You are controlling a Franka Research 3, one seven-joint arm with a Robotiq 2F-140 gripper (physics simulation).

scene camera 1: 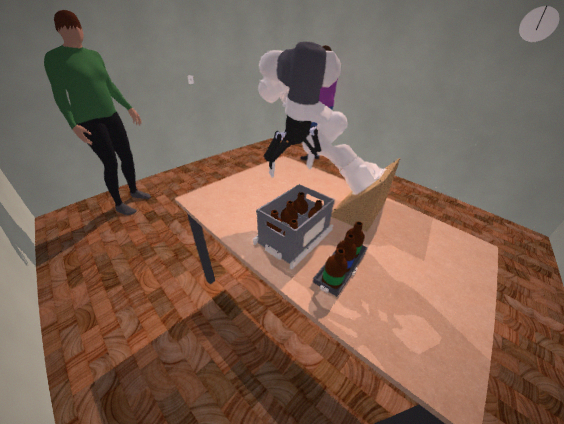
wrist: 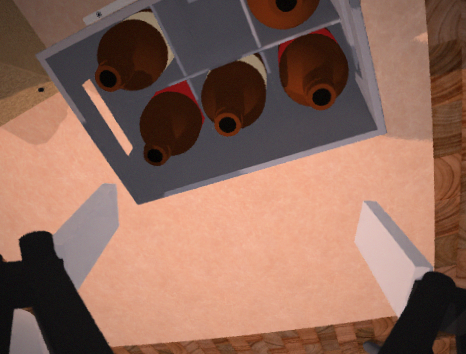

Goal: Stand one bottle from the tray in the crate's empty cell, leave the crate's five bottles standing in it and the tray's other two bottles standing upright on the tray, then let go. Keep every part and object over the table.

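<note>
The grey crate (scene camera 1: 276,243) (wrist: 280,146) stands on the table with five brown bottles upright in it. Its empty cell (wrist: 202,37) is the middle one of the far row in the wrist view, between a cream-labelled bottle (wrist: 132,55) and another bottle (wrist: 282,16). The dark tray (scene camera 1: 318,281) holds three upright brown bottles in a row: a green-labelled near one (scene camera 1: 335,269), a blue-labelled middle one (scene camera 1: 348,246) and a green-labelled far one (scene camera 1: 358,236). My gripper (scene camera 1: 290,169) (wrist: 238,214) is open and empty, above and behind the crate in the scene view. The tray does not show in the wrist view.
The table (scene camera 1: 450,280) (wrist: 225,260) bears the crate and tray, both close to its long near edge. A tan upright board (scene camera 1: 367,207) (wrist: 30,62) stands at the arm's base, behind the crate and tray. A person in green (scene camera 1: 85,85) stands on the floor left of the table.
</note>
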